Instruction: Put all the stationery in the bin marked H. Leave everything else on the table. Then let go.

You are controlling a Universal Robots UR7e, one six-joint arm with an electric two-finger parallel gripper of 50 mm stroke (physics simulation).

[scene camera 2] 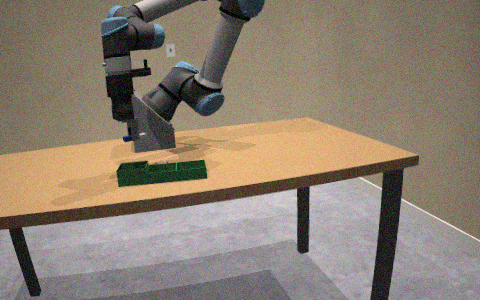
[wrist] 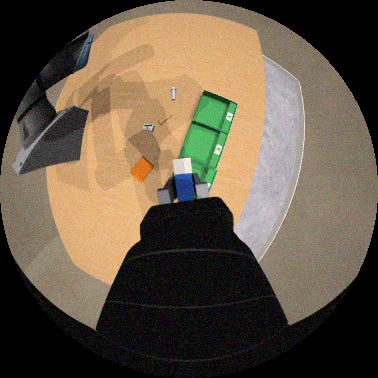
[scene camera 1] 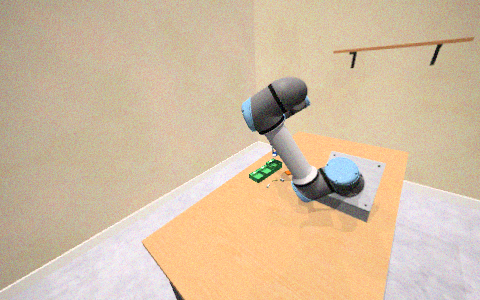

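A green three-bin tray (scene camera 2: 132, 173) is visible together with my gripper (scene camera 2: 134, 139). The wrist view shows a blue-and-white eraser (wrist: 181, 166), the tray (wrist: 208, 129) and my gripper (wrist: 183, 181).
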